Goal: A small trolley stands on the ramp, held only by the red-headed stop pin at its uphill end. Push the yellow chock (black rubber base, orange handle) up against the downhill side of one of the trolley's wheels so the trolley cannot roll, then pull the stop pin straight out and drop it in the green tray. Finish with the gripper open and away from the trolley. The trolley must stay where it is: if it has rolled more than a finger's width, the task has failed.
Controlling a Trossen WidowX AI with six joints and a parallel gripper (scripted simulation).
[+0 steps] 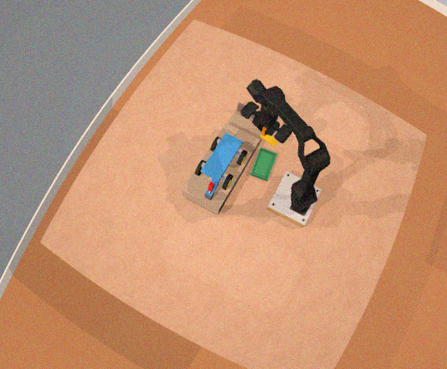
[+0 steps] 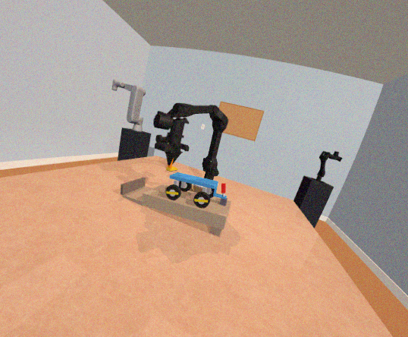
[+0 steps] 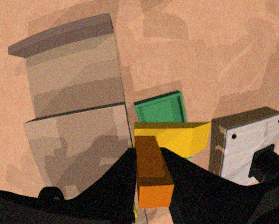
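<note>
The yellow chock lies 20 mm behind my gripper tip and 10 mm below it. Round my gripper tip: blue trolley 90 mm ahead, 160 mm to the left, 40 mm below; then low grey wall 90 mm ahead, 120 mm to the right, 120 mm below; then green tray 40 mm behind, 60 mm to the left, 160 mm below.
</note>
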